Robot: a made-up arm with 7 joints. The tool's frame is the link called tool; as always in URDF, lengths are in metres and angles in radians.
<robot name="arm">
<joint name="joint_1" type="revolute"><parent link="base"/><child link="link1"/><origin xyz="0 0 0.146" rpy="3.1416 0 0"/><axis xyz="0 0 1"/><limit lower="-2.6" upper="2.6" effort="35" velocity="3"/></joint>
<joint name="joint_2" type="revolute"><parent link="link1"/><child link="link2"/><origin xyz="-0.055 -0.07 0.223" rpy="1.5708 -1.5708 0"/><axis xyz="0 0 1"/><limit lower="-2.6" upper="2.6" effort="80" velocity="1.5"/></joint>
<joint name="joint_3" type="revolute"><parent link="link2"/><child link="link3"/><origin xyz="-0.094 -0.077 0.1" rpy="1.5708 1.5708 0"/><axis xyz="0 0 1"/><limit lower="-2.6" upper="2.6" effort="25" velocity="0.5"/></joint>
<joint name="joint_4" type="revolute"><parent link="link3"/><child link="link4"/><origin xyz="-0.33 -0.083 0.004" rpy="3.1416 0 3.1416"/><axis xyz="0 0 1"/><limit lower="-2.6" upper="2.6" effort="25" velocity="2"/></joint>
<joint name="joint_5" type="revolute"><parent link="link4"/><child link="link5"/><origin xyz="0.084 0.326 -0.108" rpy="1.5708 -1.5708 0"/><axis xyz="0 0 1"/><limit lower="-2.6" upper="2.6" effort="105" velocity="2.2"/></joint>
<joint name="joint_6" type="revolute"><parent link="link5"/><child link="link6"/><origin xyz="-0.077 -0.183 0.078" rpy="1.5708 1.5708 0"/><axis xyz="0 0 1"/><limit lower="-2.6" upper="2.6" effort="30" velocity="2.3"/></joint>
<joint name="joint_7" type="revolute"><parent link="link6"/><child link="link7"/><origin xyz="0.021 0.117 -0.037" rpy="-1.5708 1.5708 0"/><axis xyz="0 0 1"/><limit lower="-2.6" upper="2.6" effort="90" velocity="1.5"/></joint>
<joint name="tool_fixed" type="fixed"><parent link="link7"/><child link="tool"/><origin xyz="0.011 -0.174 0.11" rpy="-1.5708 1.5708 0"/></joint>
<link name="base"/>
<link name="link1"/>
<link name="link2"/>
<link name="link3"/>
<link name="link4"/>
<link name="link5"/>
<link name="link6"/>
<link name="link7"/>
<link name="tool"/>
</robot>
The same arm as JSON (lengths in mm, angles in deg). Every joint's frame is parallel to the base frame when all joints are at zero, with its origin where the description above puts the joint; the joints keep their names.
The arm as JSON. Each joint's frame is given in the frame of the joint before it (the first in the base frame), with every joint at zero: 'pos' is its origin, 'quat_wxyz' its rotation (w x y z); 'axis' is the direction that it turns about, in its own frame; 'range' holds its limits. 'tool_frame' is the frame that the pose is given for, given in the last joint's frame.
{
  "length_unit": "mm",
  "angle_unit": "deg",
  "joints": [
    {
      "joint": "joint_1",
      "pos": [
        0.0,
        0.0,
        146.0
      ],
      "quat_wxyz": [
        1.0,
        0.0,
        0.0,
        0.0
      ],
      "axis": [
        0.0,
        0.0,
        -1.0
      ],
      "range": [
        -148.97,
        148.97
      ]
    },
    {
      "joint": "joint_2",
      "pos": [
        -55.0,
        70.0,
        -223.0
      ],
      "quat_wxyz": [
        1.0,
        0.0,
        0.0,
        0.0
      ],
      "axis": [
        0.0,
        1.0,
        0.0
      ],
      "range": [
        -148.97,
        148.97
      ]
    },
    {
      "joint": "joint_3",
      "pos": [
        77.0,
        100.0,
        94.0
      ],
      "quat_wxyz": [
        1.0,
        0.0,
        0.0,
        0.0
      ],
      "axis": [
        1.0,
        0.0,
        0.0
      ],
      "range": [
        -148.97,
        148.97
      ]
    },
    {
      "joint": "joint_4",
      "pos": [
        4.0,
        330.0,
        83.0
      ],
      "quat_wxyz": [
        1.0,
        0.0,
        0.0,
        0.0
      ],
      "axis": [
        -1.0,
        0.0,
        0.0
      ],
      "range": [
        -148.97,
        148.97
      ]
    },
    {
      "joint": "joint_5",
      "pos": [
        108.0,
        84.0,
        -326.0
      ],
      "quat_wxyz": [
        1.0,
        0.0,
        0.0,
        0.0
      ],
      "axis": [
        0.0,
        0.0,
        1.0
      ],
      "range": [
        -148.97,
        148.97
      ]
    },
    {
      "joint": "joint_6",
      "pos": [
        77.0,
        183.0,
        78.0
      ],
      "quat_wxyz": [
        1.0,
        0.0,
        0.0,
        0.0
      ],
      "axis": [
        0.0,
        1.0,
        0.0
      ],
      "range": [
        -148.97,
        148.97
      ]
    },
    {
      "joint": "joint_7",
      "pos": [
        -117.0,
        -37.0,
        -21.0
      ],
      "quat_wxyz": [
        1.0,
        0.0,
        0.0,
        0.0
      ],
      "axis": [
        -1.0,
        0.0,
        0.0
      ],
      "range": [
        -148.97,
        148.97
      ]
    }
  ],
  "tool_frame": {
    "pos": [
      -110.0,
      -11.0,
      -174.0
    ],
    "quat_wxyz": [
      1.0,
      0.0,
      0.000004,
      0.0
    ]
  }
}

